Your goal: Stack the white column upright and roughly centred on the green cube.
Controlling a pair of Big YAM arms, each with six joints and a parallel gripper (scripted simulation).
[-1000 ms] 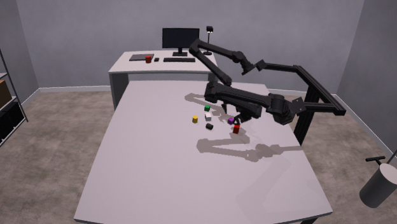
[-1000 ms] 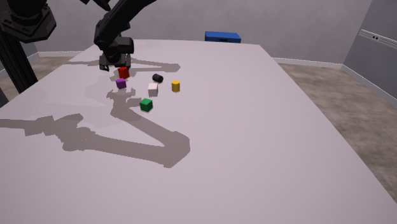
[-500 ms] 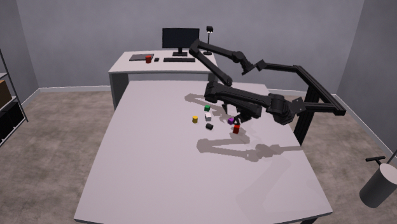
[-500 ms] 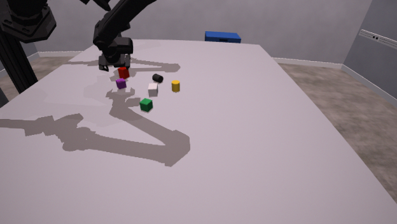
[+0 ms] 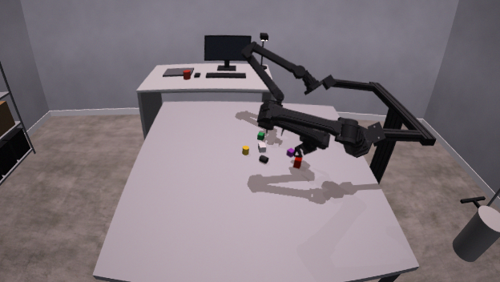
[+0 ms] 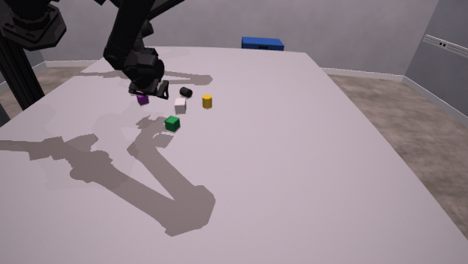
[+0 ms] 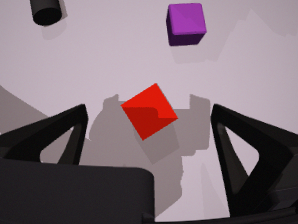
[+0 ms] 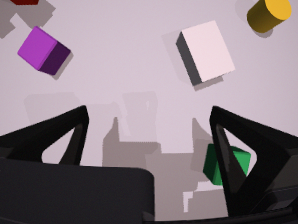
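The white column is 8 cm ahead of my right hand, 7 cm below it and 4 cm to the left of it. Also, from my right hand: purple cube (12 cm to the left, 9 cm behind, 7 cm below); black cylinder (17 cm to the left, 9 cm ahead, 7 cm below); green cube (9 cm to the right, 7 cm below, 7 cm ahead).
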